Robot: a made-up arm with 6 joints.
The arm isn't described. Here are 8 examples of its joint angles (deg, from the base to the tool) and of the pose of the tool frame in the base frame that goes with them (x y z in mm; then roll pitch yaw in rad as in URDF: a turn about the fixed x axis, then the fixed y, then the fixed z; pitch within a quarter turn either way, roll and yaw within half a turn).
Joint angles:
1: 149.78 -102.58 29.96 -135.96 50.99 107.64
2: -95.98 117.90 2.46 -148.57 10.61 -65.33
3: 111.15 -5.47 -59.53 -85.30 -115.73 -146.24
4: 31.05 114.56 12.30 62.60 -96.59 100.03
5: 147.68 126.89 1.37 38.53 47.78 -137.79
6: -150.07 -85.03 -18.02 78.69 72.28 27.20
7: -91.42 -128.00 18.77 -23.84 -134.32 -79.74
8: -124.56 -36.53 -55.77 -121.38 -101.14 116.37
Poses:
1: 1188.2 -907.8 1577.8 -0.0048 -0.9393 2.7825
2: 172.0 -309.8 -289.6 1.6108 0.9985 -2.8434
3: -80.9 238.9 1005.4 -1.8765 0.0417 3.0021
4: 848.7 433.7 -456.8 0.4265 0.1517 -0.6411
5: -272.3 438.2 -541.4 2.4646 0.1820 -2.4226
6: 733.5 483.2 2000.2 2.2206 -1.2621 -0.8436
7: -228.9 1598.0 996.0 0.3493 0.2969 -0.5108
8: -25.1 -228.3 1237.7 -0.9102 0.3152 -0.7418
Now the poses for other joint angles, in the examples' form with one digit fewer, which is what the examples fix.
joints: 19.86 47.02 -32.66 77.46 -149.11 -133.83
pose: 1141 375 750 -1.019 -0.118 -2.094
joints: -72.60 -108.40 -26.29 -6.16 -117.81 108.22
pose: -507 733 1585 -2.981 0.170 -2.015
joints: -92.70 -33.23 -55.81 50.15 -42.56 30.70
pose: -161 -388 1632 -3.079 0.257 2.983
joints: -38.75 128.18 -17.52 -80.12 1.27 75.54
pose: -150 65 -6 2.475 -0.300 2.417
